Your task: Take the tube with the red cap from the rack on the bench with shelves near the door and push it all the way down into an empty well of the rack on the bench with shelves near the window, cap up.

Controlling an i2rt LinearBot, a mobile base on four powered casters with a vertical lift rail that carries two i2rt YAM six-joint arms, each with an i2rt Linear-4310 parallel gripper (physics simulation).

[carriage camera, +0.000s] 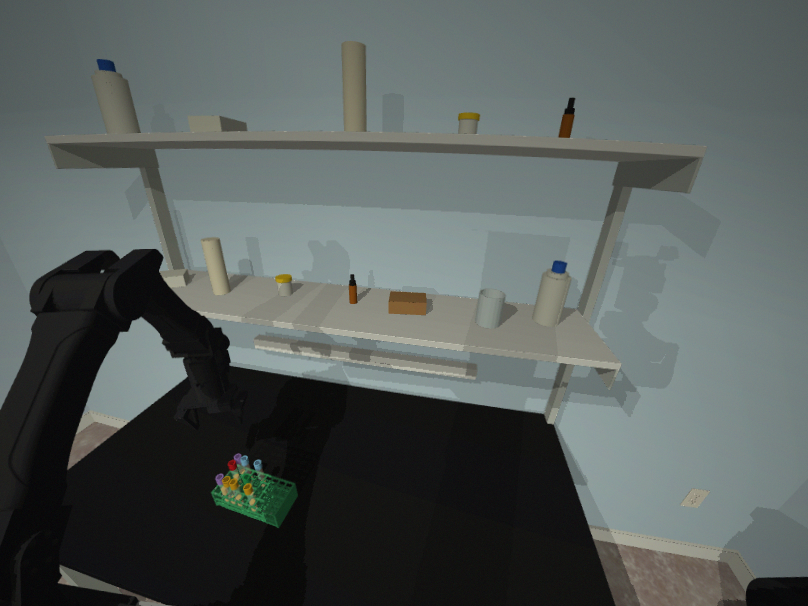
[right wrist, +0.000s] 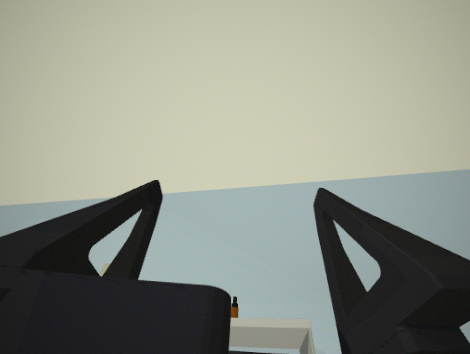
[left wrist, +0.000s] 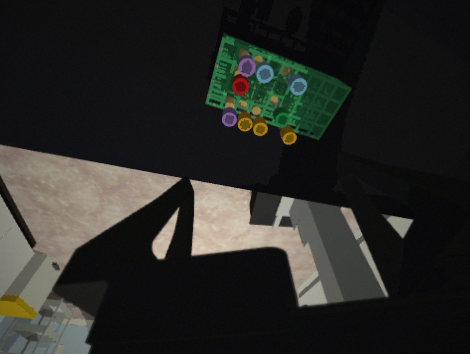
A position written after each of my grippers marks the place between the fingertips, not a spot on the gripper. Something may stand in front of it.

Observation:
In view: my left gripper (left wrist: 262, 172) and my right gripper (right wrist: 237, 192).

